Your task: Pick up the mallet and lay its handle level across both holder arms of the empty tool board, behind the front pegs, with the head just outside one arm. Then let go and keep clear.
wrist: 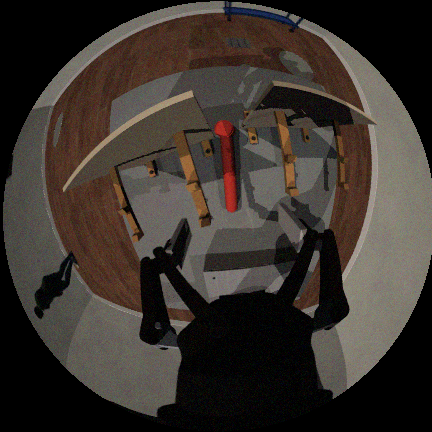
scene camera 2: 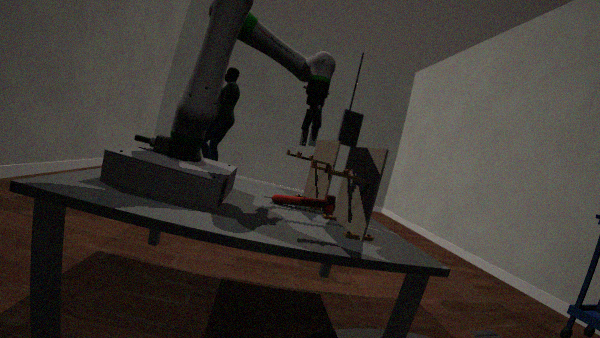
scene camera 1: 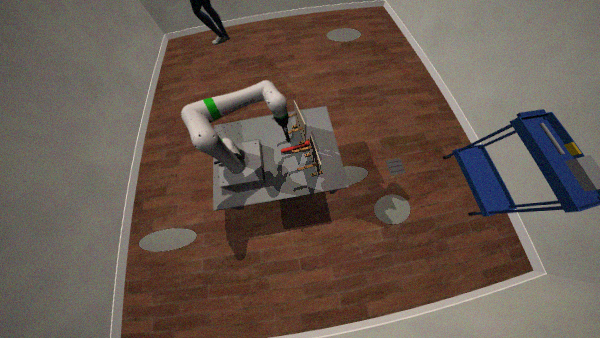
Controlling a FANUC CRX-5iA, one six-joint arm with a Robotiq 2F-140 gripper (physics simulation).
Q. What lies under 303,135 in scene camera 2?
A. My gripper.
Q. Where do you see a tool board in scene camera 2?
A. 361,179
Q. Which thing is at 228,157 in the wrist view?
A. A red mallet.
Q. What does my gripper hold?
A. Nothing.
